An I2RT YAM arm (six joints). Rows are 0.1 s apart.
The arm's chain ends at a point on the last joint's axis. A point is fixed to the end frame.
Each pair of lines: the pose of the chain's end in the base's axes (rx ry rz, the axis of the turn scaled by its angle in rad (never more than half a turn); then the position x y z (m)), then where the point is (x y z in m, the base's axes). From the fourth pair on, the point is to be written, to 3 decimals.
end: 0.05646, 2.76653, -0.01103, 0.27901, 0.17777, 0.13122
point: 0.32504 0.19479 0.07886
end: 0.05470, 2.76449, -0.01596, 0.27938, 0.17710, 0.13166
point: 0.32550 0.19395 0.07933
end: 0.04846, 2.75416, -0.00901, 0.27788, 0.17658, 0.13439
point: 0.32446 0.19387 0.08261
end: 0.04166, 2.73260, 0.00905, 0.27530, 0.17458, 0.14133
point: 0.323 0.193 0.091
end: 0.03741, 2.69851, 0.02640, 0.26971, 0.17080, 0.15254
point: 0.319 0.190 0.104
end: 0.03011, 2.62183, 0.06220, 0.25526, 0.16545, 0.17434
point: 0.308 0.186 0.130
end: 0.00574, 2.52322, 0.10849, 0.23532, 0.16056, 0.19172
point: 0.291 0.184 0.153
